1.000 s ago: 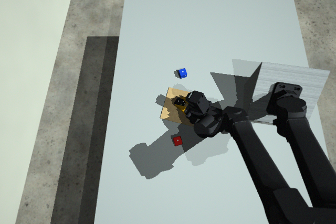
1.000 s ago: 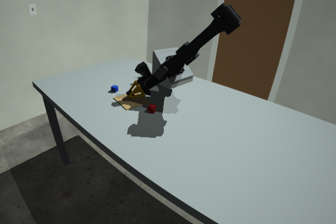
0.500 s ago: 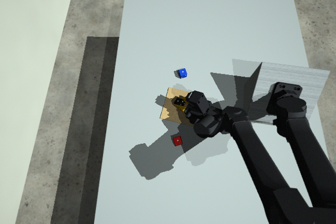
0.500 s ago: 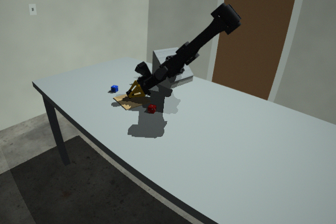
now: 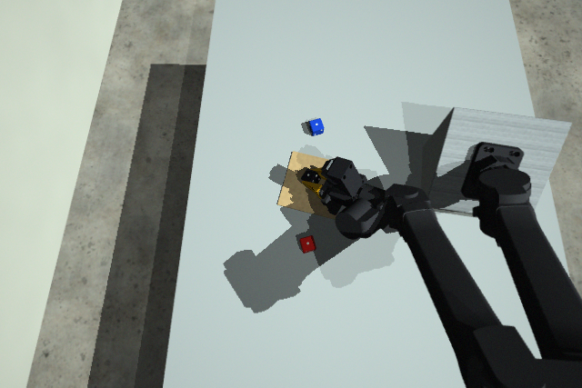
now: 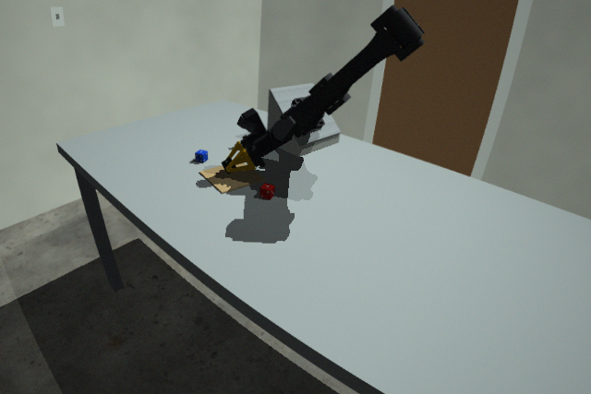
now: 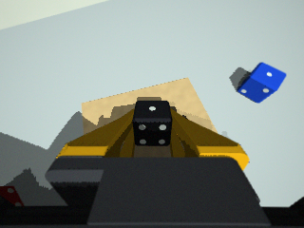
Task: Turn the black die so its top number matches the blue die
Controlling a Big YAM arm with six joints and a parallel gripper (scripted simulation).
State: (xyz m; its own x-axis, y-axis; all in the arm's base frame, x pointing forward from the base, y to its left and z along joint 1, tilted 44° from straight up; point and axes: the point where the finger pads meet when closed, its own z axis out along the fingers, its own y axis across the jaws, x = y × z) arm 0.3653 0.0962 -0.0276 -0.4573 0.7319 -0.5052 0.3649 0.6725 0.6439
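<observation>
Now: the tan mat 30 mm below my hand and 10 mm behind it. Also, from my hand: red die 150 mm to the left, 20 mm below, 20 mm behind; blue die 140 mm to the right, 20 mm below, 10 mm ahead; black die right at my hand.
</observation>
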